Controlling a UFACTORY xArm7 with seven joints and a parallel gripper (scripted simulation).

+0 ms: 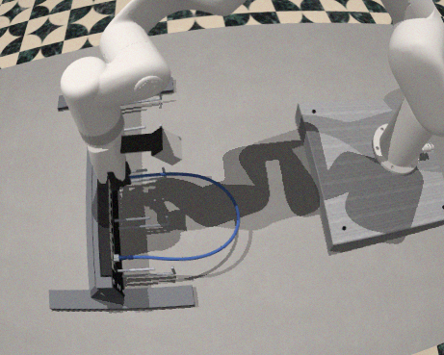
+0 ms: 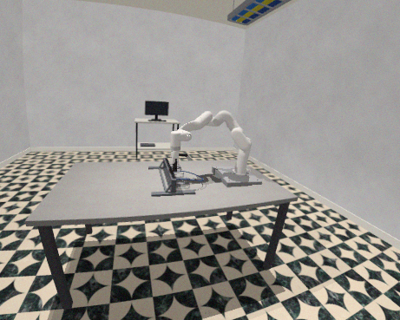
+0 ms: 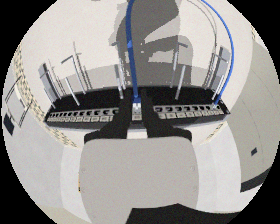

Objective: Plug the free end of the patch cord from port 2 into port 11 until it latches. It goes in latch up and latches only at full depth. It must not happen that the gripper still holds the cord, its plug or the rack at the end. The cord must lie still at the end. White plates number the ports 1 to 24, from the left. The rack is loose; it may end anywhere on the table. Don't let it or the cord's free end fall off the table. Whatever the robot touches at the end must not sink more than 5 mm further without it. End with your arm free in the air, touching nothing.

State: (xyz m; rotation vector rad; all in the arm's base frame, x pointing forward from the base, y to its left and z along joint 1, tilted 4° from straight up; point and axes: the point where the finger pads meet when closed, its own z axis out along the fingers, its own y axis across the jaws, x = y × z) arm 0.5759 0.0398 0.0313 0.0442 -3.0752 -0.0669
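My gripper is now 2 cm short of the free-end plug and 1 cm above it.
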